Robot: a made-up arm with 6 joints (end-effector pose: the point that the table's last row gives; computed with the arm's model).
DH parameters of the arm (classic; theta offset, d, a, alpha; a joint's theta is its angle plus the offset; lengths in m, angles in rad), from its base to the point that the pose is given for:
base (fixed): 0.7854 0 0.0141 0
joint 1: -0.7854 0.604 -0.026 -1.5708
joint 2: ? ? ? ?
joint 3: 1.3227 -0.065 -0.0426 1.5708
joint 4: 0 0.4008 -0.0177 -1.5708
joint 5: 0 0.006 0.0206 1.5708
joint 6: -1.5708 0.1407 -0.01 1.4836
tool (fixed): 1.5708 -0.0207 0 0
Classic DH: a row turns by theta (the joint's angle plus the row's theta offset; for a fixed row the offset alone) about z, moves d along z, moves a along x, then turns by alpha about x.
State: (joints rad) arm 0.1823 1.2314 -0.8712 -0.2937 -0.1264 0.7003
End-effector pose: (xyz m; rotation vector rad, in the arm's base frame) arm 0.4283 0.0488 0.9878 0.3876 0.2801 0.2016
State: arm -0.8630 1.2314 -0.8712 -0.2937 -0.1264 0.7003
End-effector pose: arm 0.2534 -0.3324 0.9878 0.4888 0.0506 -0.8234
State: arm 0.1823 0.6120 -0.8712 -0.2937 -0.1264 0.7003
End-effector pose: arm 0.1279 -0.0065 1.1745 0.4188 -0.3320 0.3253
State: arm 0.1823 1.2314 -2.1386 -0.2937 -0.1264 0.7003
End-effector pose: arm 0.1617 -0.0003 1.5720 0.4232 -0.9769 0.4373
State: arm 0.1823 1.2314 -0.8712 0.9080 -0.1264 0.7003
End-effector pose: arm 0.4382 0.0352 1.0140 1.5760 0.2834 -0.0220
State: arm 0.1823 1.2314 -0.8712 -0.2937 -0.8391 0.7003
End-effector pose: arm 0.4224 0.0759 1.0830 0.4479 -0.3548 0.5366
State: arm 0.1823 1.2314 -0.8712 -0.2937 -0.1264 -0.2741
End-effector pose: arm 0.4314 0.0291 0.9800 -0.5845 0.1704 0.2306
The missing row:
joint 2: 0.1609 0 -0.4994 0
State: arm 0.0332 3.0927 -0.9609 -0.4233 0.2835 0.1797
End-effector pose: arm 0.2269 -0.0542 0.0912 -0.3029 2.3852 0.2126
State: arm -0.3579 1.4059 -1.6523 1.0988 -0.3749 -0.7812
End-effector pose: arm 0.4177 -0.2404 1.3336 0.2879 -0.5299 -0.5805
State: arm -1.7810 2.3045 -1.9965 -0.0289 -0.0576 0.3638
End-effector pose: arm -0.2193 -0.8601 0.8286 0.4630 -0.1199 -1.7631
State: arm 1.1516 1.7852 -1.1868 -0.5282 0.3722 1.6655
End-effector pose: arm 0.3179 0.5449 0.8059 0.4907 1.1519 0.4066
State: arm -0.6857 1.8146 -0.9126 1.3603 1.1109 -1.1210
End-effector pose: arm 0.4086 -0.2458 0.7577 0.9297 0.8606 0.3766
